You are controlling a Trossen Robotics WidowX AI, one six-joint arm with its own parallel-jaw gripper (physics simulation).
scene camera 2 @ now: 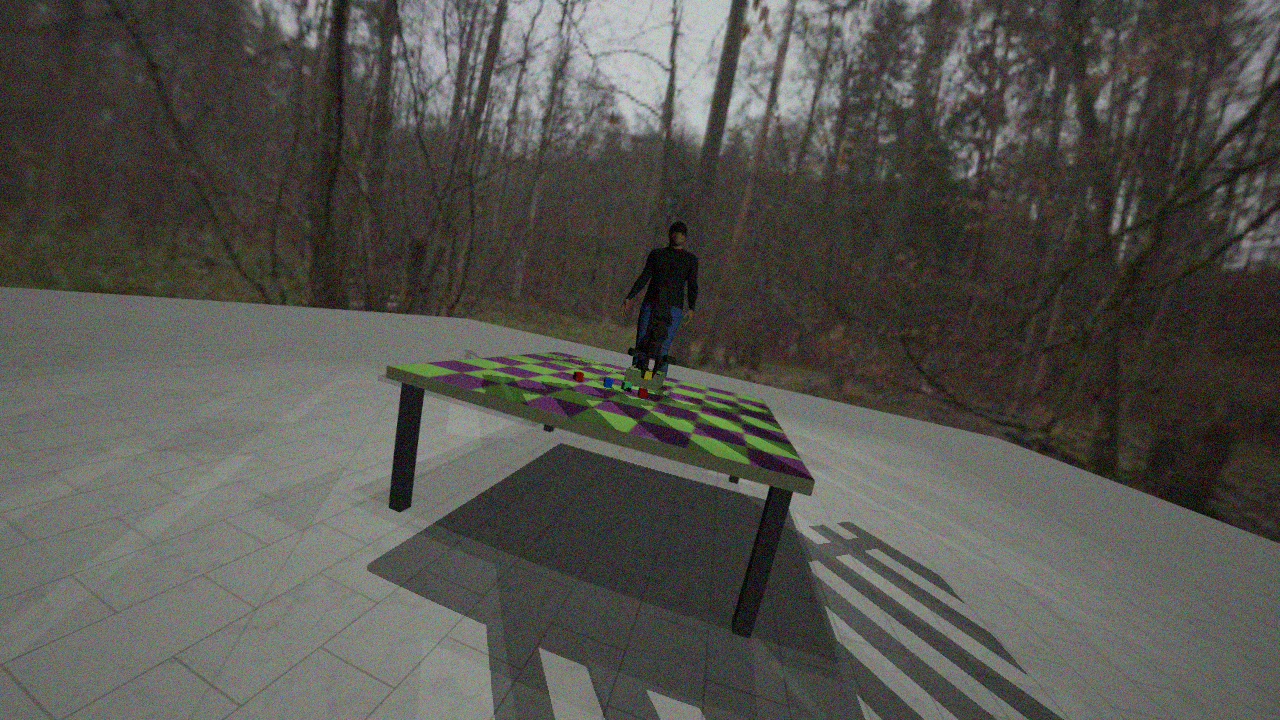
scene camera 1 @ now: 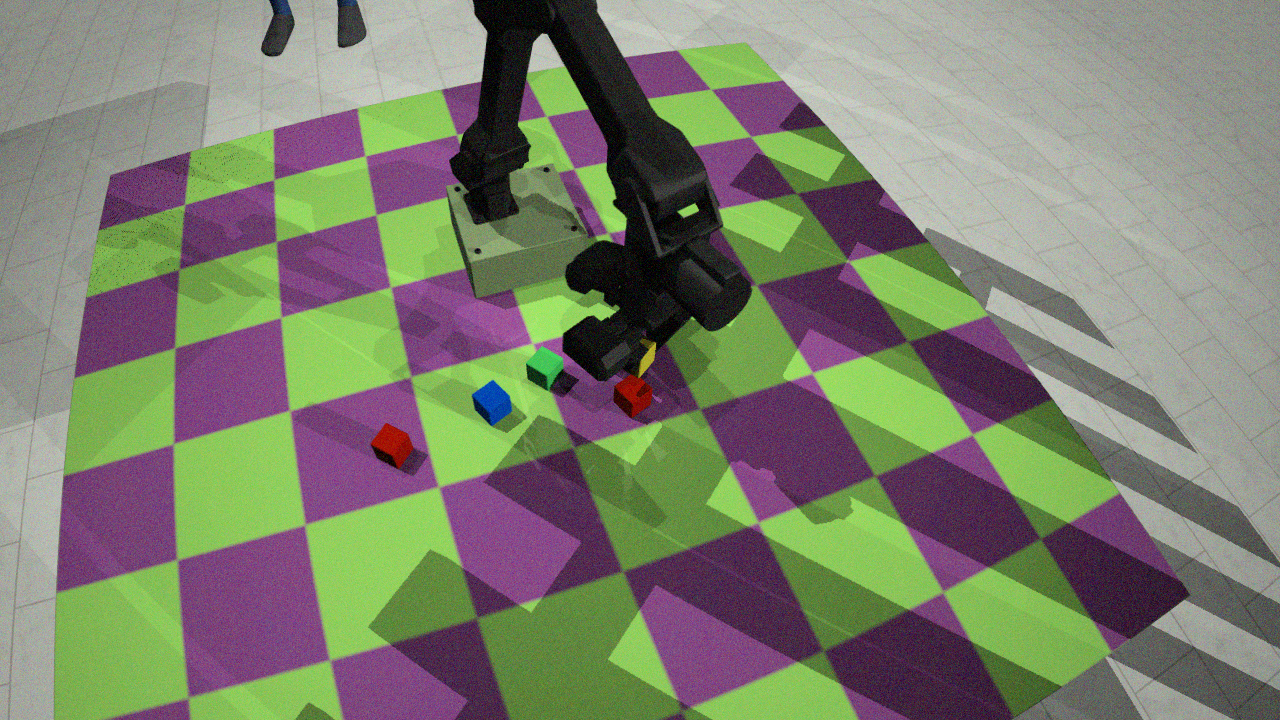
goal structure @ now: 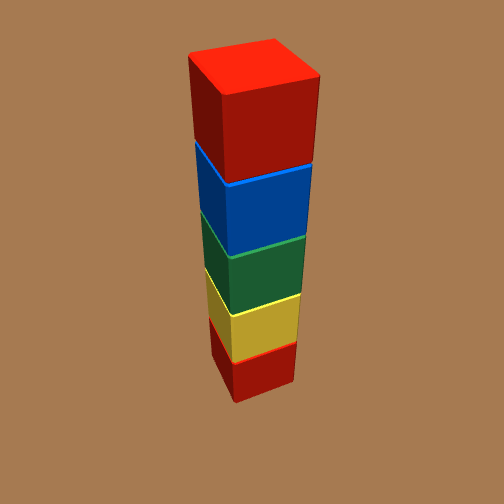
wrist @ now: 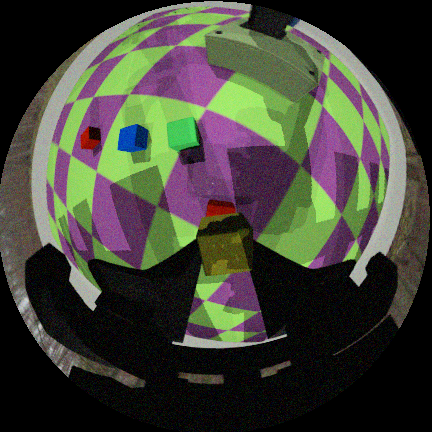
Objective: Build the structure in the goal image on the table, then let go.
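Where they show: gripper, fingertip midpoint: (scene camera 2: pixel 646 377) (scene camera 1: pixel 639 361) (wrist: pixel 224 242); arm's base, link origin: (scene camera 1: pixel 491 204).
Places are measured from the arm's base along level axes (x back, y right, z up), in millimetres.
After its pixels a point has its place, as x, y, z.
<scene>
My gripper (scene camera 1: pixel 643 350) @[-331, -74, 10] (wrist: pixel 224 242) @[-331, -74, 10] is shut on a yellow cube (scene camera 1: pixel 647 357) @[-340, -79, 27] (scene camera 2: pixel 648 375) @[-339, -80, 20] (wrist: pixel 223 256) @[-327, -71, 36], held above the table. A red cube (scene camera 1: pixel 632 396) @[-342, -64, -39] (scene camera 2: pixel 642 393) @[-347, -72, -55] (wrist: pixel 220 207) @[-317, -65, -39] is on the table below the yellow cube; in scene camera 2 a gap shows between them. In the wrist view the yellow cube partly hides this red cube. A green cube (scene camera 1: pixel 544 367) @[-264, 17, -39] (scene camera 2: pixel 627 385) @[-269, 7, -51] (wrist: pixel 183 134) @[-257, 7, -40] stands apart on the table. A blue cube (scene camera 1: pixel 491 402) @[-288, 91, -40] (scene camera 2: pixel 608 382) @[-294, 84, -53] (wrist: pixel 131 138) @[-279, 77, -39] and a second red cube (scene camera 1: pixel 391 445) @[-301, 218, -39] (scene camera 2: pixel 579 377) @[-305, 208, -58] (wrist: pixel 89 139) @[-294, 196, -44] lie farther left, also apart.
The checkered green and purple table (scene camera 1: pixel 241 488) @[-270, 413, -73] (scene camera 2: pixel 599 429) @[-854, -42, -83] carries the arm's pale base block (scene camera 1: pixel 528 268) @[-100, -19, -40] (wrist: pixel 255 62) @[-100, -21, -34] behind the cubes. Shadows fall across the table. A person (scene camera 2: pixel 669 277) stands behind the table.
</scene>
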